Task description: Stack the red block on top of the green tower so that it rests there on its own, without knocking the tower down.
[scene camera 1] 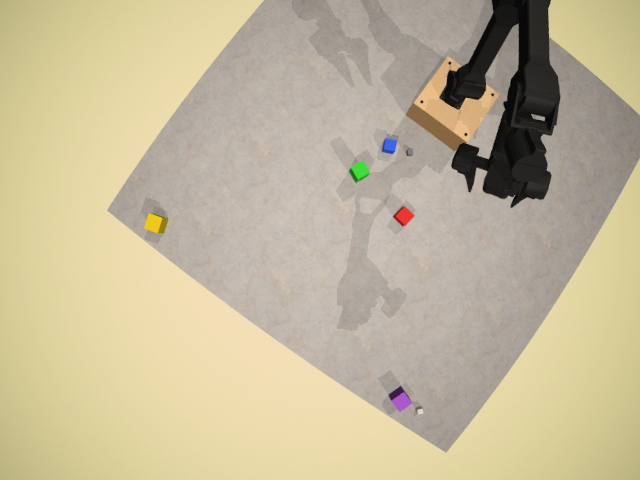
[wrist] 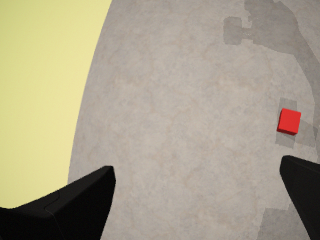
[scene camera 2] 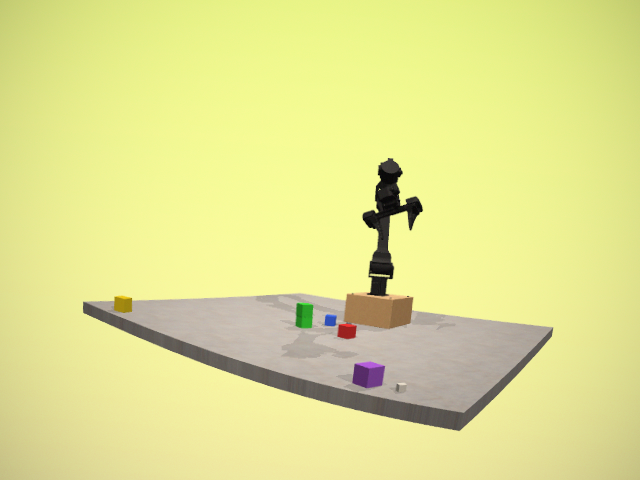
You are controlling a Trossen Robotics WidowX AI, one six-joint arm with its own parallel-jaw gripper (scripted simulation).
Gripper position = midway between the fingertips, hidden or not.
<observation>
The gripper [scene camera 1: 490,198] is open, holding nothing. Also in view: a purple block [scene camera 2: 368,374].
The gripper shows as well in the wrist view [wrist: 202,171] and in scene camera 2 [scene camera 2: 396,234]. The wrist view misses the purple block: it is out of frame.
</observation>
